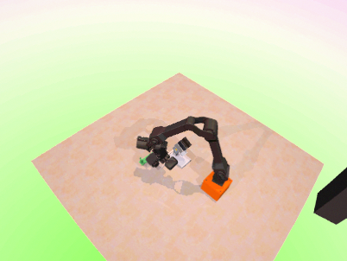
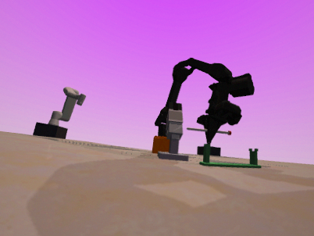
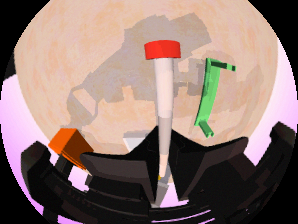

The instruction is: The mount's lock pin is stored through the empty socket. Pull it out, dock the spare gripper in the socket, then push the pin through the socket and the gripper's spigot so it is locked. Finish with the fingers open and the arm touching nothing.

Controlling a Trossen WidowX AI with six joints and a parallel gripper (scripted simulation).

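The grey mount lies 10 cm to the right of my gripper tip, 4 cm behind it and 1 cm below it. Round my gripper tip: spare gripper: 10 cm to the right, 6 cm above, 5 cm behind; then green cradle: 10 cm ahead, 4 cm below, 1 cm to the right.
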